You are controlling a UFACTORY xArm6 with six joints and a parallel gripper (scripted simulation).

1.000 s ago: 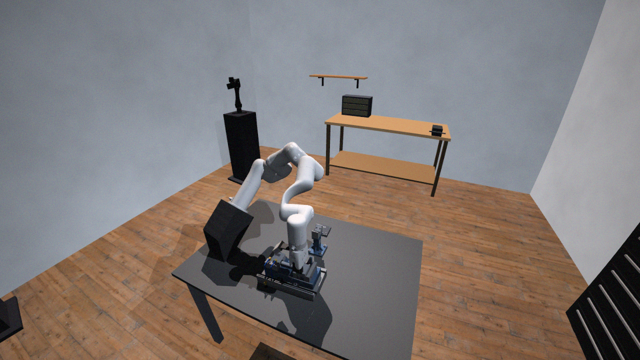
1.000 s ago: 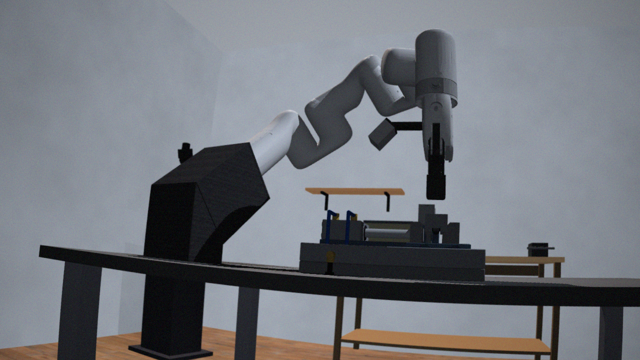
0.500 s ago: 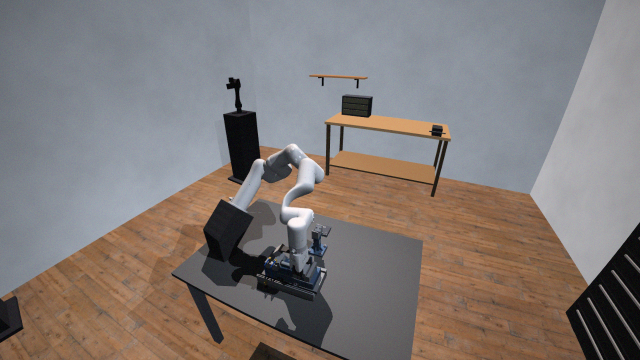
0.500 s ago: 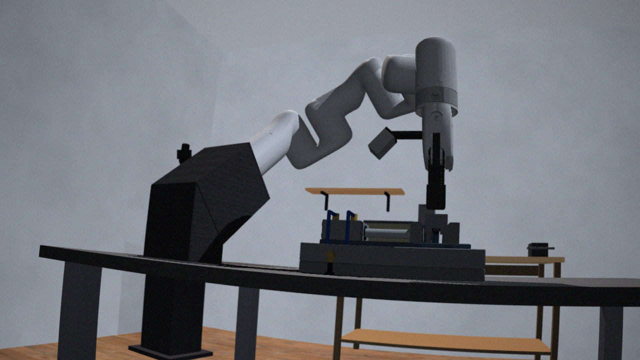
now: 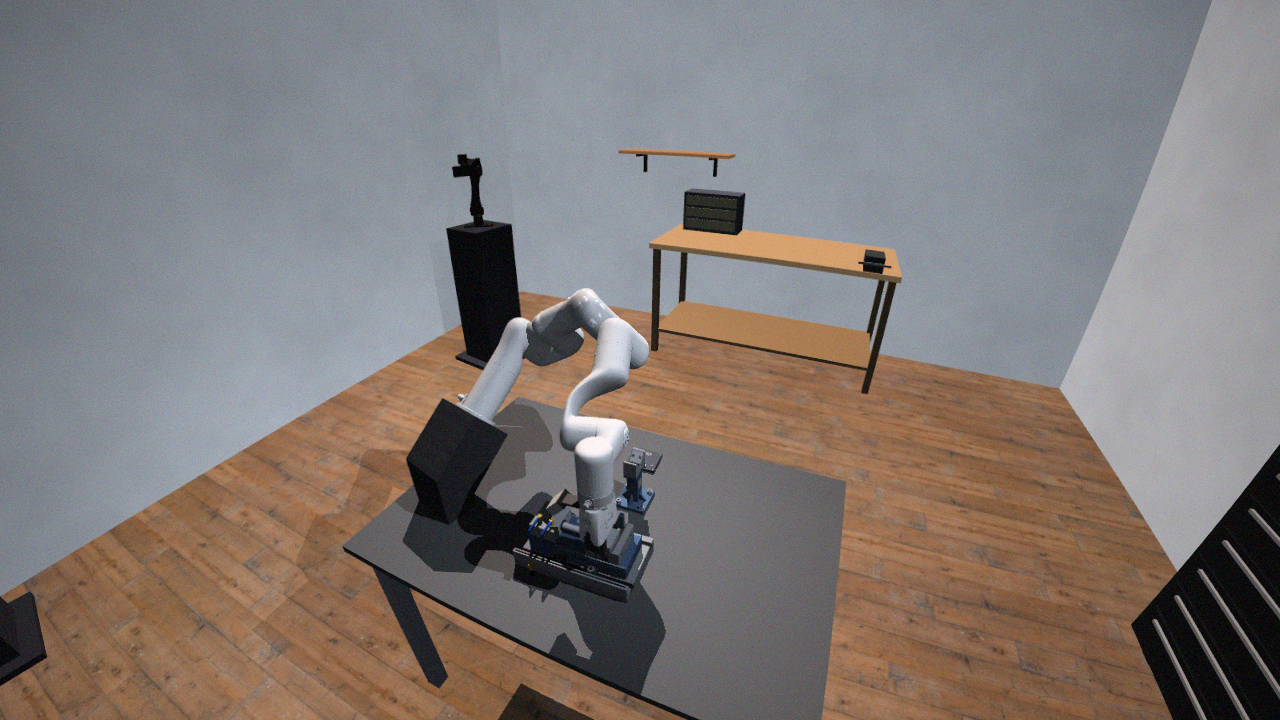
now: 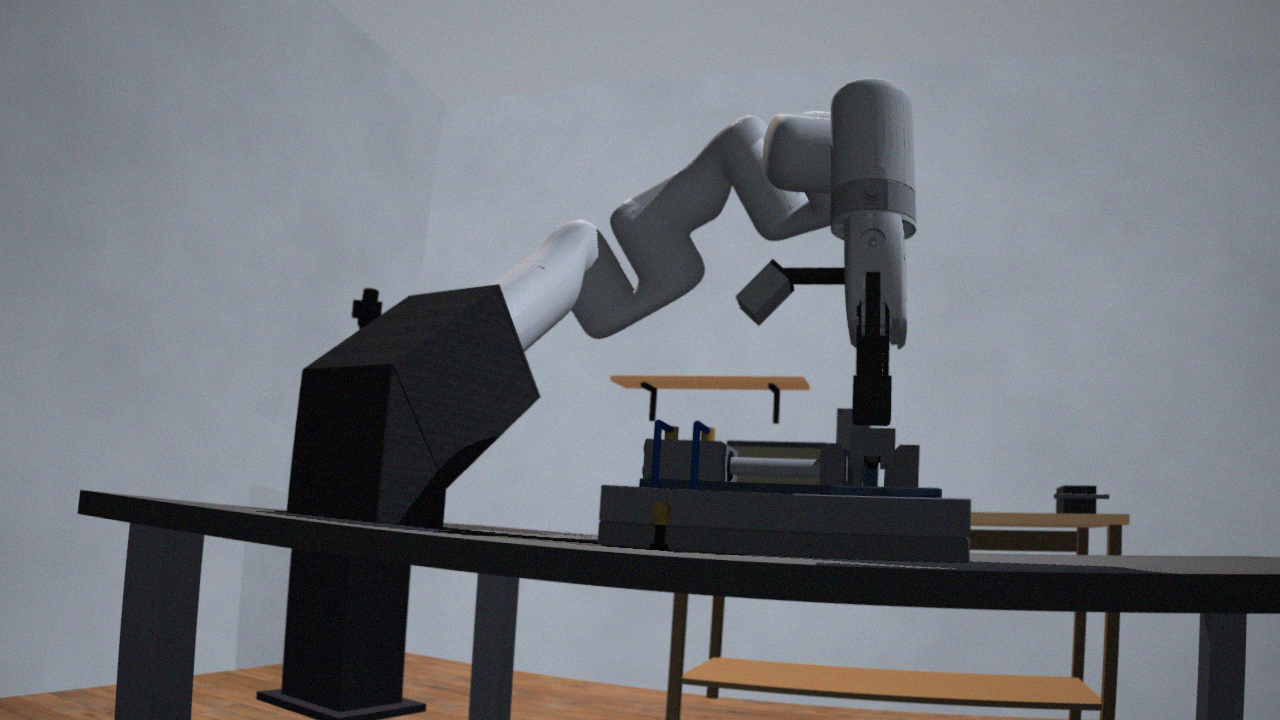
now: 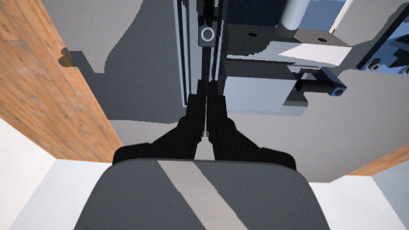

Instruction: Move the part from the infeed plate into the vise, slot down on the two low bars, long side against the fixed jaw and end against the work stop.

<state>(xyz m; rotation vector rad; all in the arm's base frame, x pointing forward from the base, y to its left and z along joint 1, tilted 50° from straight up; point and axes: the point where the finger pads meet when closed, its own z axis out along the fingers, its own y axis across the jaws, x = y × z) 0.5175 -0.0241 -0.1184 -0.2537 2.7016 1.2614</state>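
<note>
The part lies 4 cm to the left of my hand, 4 cm below it and 1 cm behind it. Also, from my hand: moving jaw: 6 cm to the left, 5 cm below, 5 cm behind; work stop: 11 cm to the left, 4 cm below, 2 cm behind; fixed jaw: 7 cm to the left, 5 cm below, 2 cm ahead.
</note>
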